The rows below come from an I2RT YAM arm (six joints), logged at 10 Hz.
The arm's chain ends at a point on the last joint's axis. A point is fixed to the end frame.
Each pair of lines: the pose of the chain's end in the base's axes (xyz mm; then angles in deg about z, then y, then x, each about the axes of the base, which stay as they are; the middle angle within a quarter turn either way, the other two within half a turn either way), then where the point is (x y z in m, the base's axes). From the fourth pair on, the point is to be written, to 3 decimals.
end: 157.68 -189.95 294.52 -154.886 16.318 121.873
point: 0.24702 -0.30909 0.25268
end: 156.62 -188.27 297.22 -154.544 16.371 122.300
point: 0.24592 -0.30722 0.25478
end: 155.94 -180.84 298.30 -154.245 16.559 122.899
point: 0.24550 -0.29927 0.25497
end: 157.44 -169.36 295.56 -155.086 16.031 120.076
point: 0.246 -0.290 0.257
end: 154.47 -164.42 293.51 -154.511 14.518 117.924
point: 0.240 -0.289 0.259
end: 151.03 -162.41 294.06 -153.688 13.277 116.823
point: 0.233 -0.289 0.262
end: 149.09 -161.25 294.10 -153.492 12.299 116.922
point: 0.229 -0.290 0.261
